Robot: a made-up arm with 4 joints.
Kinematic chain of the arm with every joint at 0, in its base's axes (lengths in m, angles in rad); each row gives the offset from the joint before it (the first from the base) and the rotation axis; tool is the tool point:
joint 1: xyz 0 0 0.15 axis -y
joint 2: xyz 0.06 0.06 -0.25 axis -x
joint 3: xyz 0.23 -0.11 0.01 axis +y
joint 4: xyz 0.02 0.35 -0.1 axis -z
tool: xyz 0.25 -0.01 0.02
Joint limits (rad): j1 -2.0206..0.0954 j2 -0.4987..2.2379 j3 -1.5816..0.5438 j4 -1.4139..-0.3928
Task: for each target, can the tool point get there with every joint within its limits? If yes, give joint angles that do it. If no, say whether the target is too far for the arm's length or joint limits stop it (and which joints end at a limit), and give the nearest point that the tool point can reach.
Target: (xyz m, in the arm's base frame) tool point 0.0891 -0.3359 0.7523
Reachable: no: joint limits stop it (at a limit: joint 1, joint 2, joint 3, joint 4) | nearest point 0.3523 0.2196 0.3238 | short by 0.749 m
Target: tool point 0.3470 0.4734 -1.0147
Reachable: no: too far | nearest point 0.2265 0.2824 -0.6103 | short by 0.463 m
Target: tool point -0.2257 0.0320 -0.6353
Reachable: yes | joints -0.7215 1.4334 0.3280 -1.3281
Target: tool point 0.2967 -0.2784 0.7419
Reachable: no: joint limits stop it (at a limit: joint 1, joint 2, joint 3, joint 4) | nearest point 0.3523 0.2196 0.3238 | short by 0.653 m
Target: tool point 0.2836 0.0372 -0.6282
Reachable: yes | joints -0.3088 1.5053 -0.0973 -0.7488
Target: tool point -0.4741 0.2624 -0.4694
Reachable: yes | joints -1.2698 1.4793 -1.1352 -0.7511
